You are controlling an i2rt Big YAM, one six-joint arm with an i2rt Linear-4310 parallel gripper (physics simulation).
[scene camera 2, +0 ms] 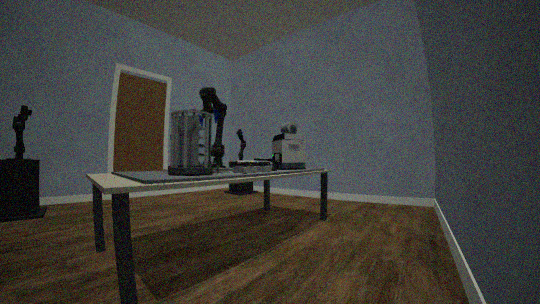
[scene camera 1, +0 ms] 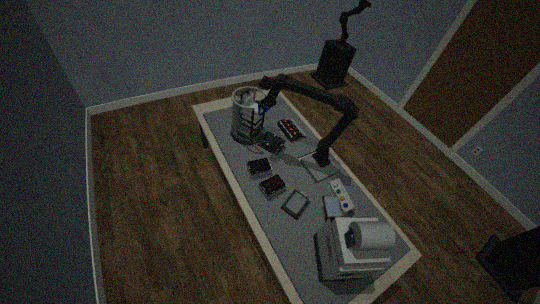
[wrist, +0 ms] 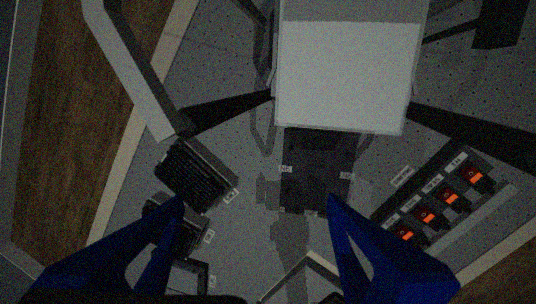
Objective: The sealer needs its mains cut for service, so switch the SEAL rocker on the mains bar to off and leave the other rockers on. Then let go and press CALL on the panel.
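The mains bar (scene camera 1: 290, 129) (wrist: 452, 197) is a dark strip with several red rockers in a row. In the wrist view each rocker shows a lit orange patch on the same side. The labels beside the rockers are too blurred to tell which is SEAL. The panel (scene camera 1: 342, 196) is a pale strip with coloured buttons, on the arm-base side of the table; its CALL label cannot be read. My gripper (scene camera 1: 262, 108) (scene camera 2: 209, 118) (wrist: 255, 201) is open and empty, its blue fingers wide apart. It is up beside the barred cylinder, away from the mains bar and the panel.
The tall barred cylinder (scene camera 1: 240, 117) (scene camera 2: 187, 145) stands close to my gripper. A large pale block (wrist: 345, 75) fills the upper middle of the wrist view. A dark unit (scene camera 1: 271, 143) (wrist: 317, 170) and dark boxes (scene camera 1: 259, 166) (scene camera 1: 272, 186) lie nearby. A white machine (scene camera 1: 350, 250) (scene camera 2: 292, 152) stands at the far end.
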